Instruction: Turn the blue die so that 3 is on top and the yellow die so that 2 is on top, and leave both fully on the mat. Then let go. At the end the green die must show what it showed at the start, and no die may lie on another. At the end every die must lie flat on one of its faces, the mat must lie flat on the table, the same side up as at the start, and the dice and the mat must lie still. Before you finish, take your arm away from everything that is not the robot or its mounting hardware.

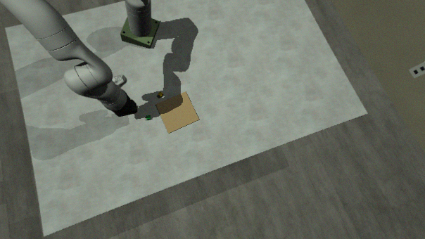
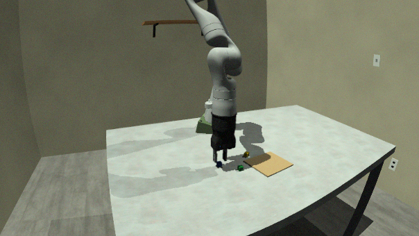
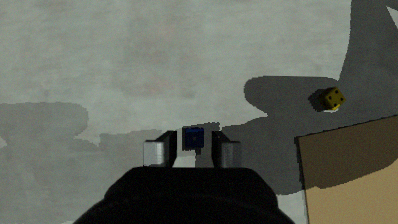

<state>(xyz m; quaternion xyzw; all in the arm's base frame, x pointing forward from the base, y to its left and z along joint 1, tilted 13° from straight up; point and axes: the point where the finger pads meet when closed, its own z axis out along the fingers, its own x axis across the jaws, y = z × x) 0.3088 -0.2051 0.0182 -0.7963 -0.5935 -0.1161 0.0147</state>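
Right now my hand is 3 cm above the blue die. The rest, counted from my hand: yellow die 13 cm to the left, 3 cm below; tan mat 10 cm ahead, 16 cm to the left, 4 cm below; green die 6 cm ahead, 4 cm to the left, 3 cm below.
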